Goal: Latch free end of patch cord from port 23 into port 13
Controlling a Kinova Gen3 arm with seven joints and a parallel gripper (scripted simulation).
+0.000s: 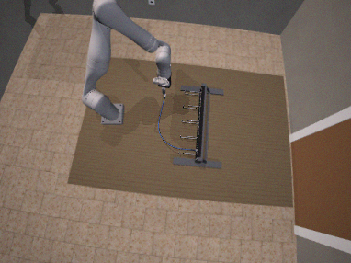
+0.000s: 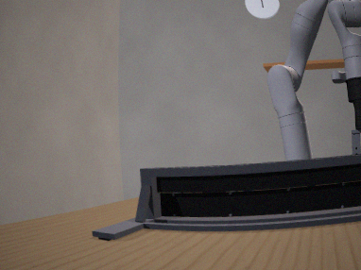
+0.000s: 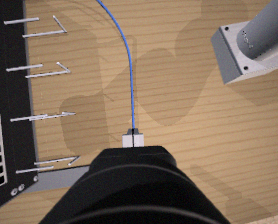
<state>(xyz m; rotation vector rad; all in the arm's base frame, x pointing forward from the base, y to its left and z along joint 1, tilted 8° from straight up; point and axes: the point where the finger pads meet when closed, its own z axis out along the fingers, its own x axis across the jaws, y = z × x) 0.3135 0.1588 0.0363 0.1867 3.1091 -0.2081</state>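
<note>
Right now my hand is 9 cm above the free-end plug and 2 cm to the right of it.
</note>
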